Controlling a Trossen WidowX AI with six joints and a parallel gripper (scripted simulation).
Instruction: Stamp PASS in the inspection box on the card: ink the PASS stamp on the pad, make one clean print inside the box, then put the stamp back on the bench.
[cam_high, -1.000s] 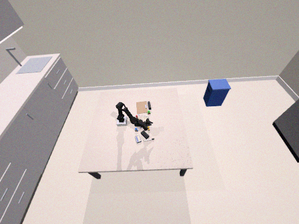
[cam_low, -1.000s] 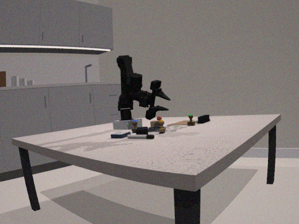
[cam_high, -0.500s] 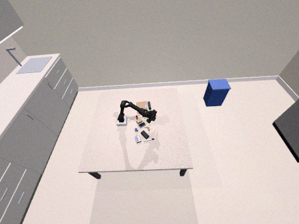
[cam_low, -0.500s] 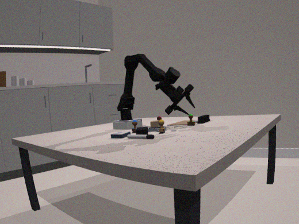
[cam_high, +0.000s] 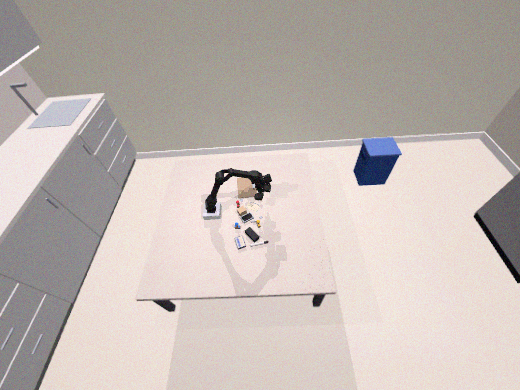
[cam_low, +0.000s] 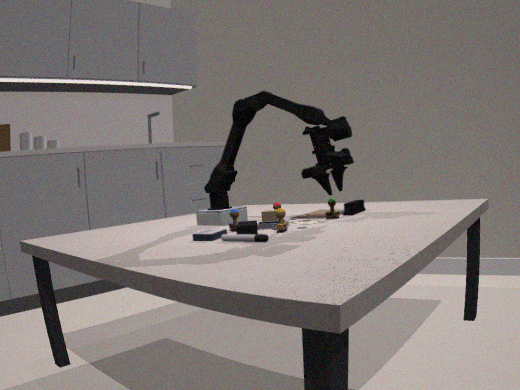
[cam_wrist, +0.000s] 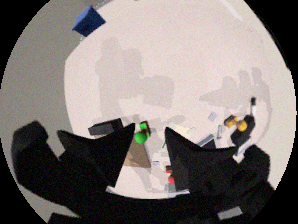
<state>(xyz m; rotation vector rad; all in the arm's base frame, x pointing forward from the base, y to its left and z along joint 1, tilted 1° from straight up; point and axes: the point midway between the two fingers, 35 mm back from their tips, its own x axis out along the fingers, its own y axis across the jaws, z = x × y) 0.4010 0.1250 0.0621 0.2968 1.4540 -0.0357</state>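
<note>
Now: the green-knobbed stamp 40 mm behind my gripper tip, 30 mm to the left of it and 60 mm below it. Also, from my gripper tip: pale card: 80 mm behind, 60 mm to the right, 90 mm below; then black block: 40 mm behind, 170 mm to the left, 70 mm below; then red-knobbed stamp: 200 mm behind, 50 mm to the right, 70 mm below.
</note>
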